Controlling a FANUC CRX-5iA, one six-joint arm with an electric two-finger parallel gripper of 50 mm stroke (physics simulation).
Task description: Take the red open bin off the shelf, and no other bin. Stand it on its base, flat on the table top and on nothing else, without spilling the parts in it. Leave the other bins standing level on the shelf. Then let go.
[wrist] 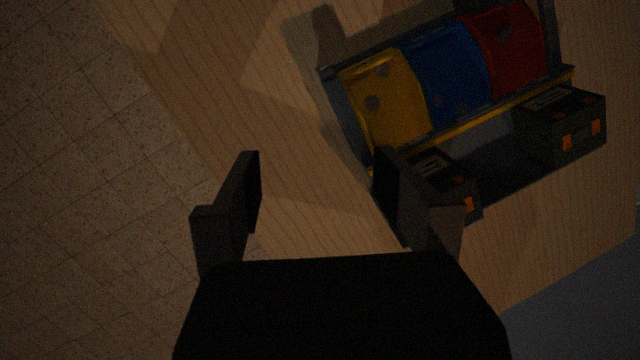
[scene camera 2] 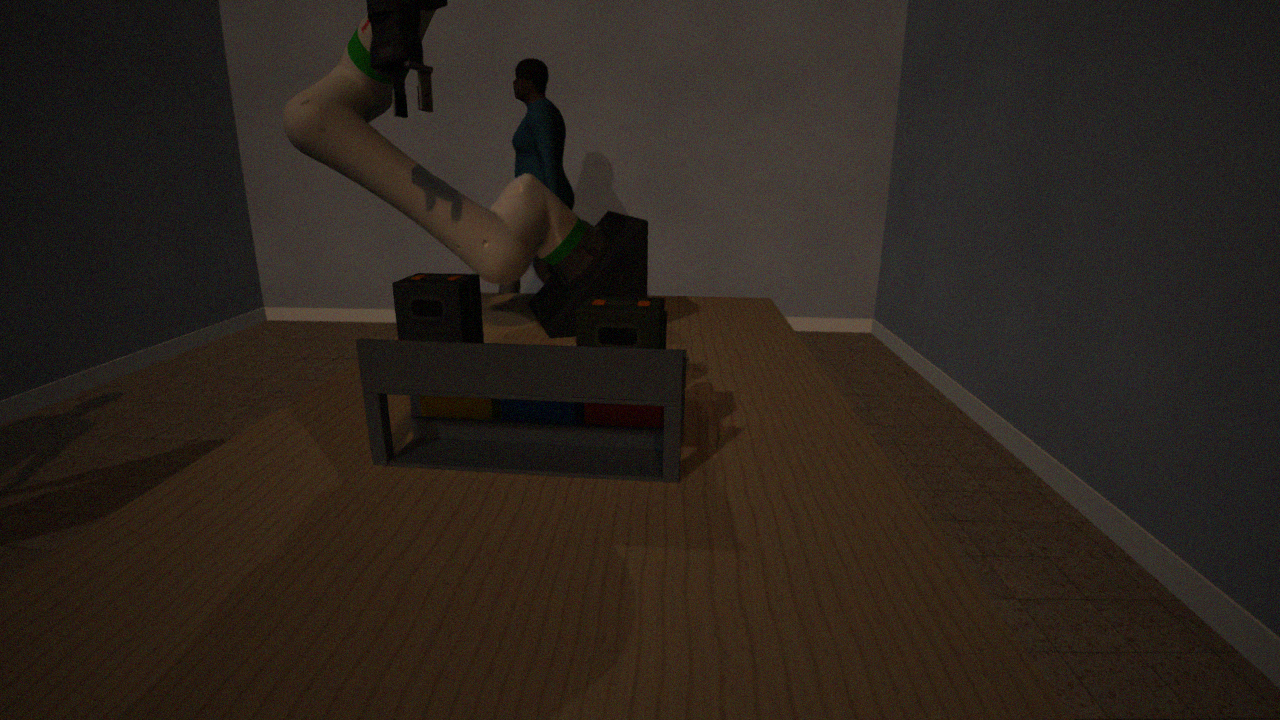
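Observation:
The red bin stands at the right end of a row of three bins on the grey shelf, beside the blue bin. The yellow bin is at the left end. In scene camera 2 the shelf's board hides most of the bins. The parts in the red bin cannot be made out. My gripper is open and empty, high above the table and to the left of the shelf. In the wrist view its right finger overlaps the shelf's corner near the yellow bin.
Two dark cases with orange latches, one near the yellow bin and one near the red bin, stand at the shelf. Part of another dark object shows beside the red bin. A person stands behind the table.

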